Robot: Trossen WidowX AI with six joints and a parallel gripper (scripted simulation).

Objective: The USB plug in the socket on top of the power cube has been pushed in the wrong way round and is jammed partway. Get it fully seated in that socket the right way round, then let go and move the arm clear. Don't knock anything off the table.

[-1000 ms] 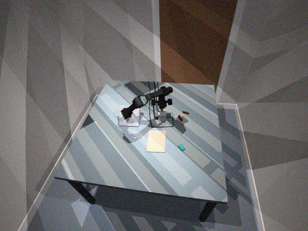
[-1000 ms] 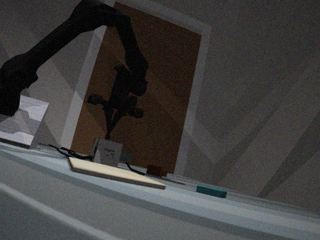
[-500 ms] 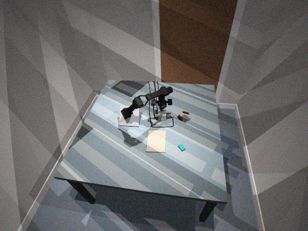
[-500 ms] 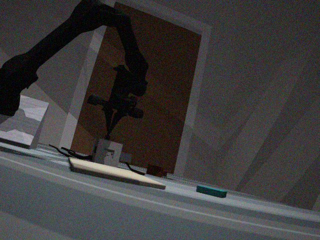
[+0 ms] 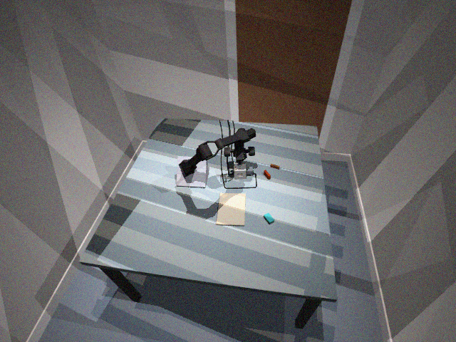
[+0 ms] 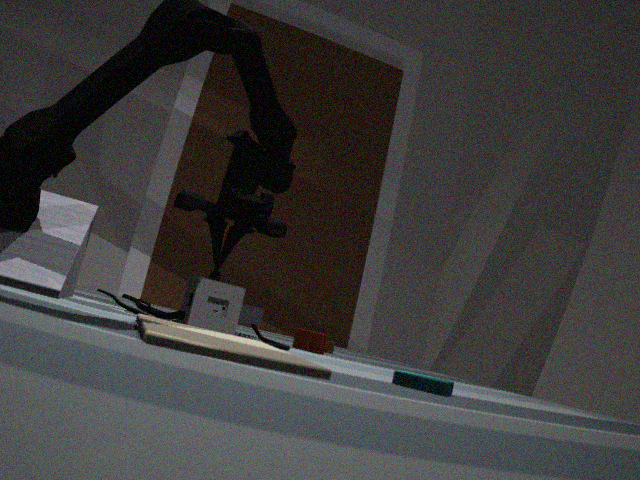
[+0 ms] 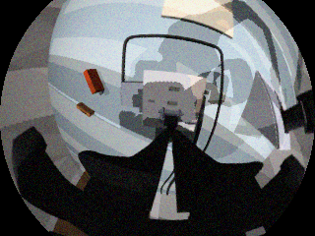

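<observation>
The dark usb plug lies 2 cm below my gripper tip. Also, from my gripper tip: red block (18 cm ahead, 9 cm below, 4 cm to the right); teal block (36 cm to the right, 17 cm ahead, 10 cm below); tan flat board (30 cm to the right, 10 cm below, 5 cm behind).
</observation>
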